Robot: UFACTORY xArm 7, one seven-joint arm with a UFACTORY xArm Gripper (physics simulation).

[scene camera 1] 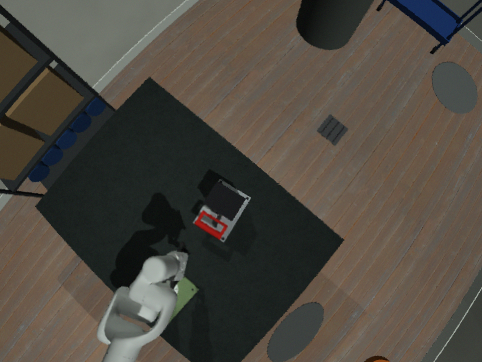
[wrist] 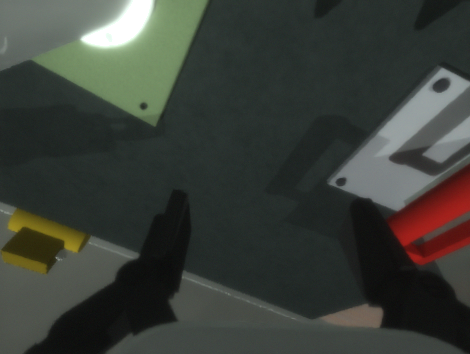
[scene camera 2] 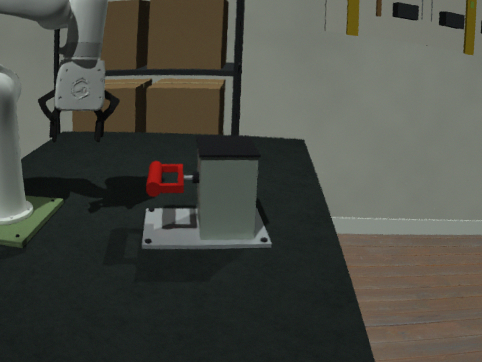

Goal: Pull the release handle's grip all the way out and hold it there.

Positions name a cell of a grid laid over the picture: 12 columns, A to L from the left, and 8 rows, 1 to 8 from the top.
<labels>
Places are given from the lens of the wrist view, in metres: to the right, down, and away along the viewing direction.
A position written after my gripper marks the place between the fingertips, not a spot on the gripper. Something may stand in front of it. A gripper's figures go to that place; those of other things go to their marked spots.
my gripper (wrist: G5): 0.02, 0.02, 0.13
light base plate (wrist: K4): 0.21, -0.04, 0.28
</labels>
